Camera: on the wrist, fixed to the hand. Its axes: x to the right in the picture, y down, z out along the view.
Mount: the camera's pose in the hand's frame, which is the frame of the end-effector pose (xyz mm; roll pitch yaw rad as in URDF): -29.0 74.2 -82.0 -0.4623 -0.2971 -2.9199
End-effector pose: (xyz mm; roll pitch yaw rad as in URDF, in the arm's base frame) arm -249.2 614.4 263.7 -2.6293 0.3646 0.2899
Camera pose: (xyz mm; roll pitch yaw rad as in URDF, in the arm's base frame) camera -233.2 509.7 306.8 2.2947 -0.1917 3.0922
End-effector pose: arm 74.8 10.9 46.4 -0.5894 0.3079 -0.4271
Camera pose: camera 26.1 50.7 -49.1 0.1530 -0.6764 2.7299
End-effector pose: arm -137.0 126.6 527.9 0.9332 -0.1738 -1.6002
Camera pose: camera -26.1 153.8 533.5 -1.3000 0.1567 1.9149
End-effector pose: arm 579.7 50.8 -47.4 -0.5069 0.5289 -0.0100
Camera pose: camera 500.6 76.7 -125.8 0.0336 -0.8943 -3.0850
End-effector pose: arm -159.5 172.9 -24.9 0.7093 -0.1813 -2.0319
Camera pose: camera -49.7 147.4 -43.8 -1.0901 0.0845 1.4688
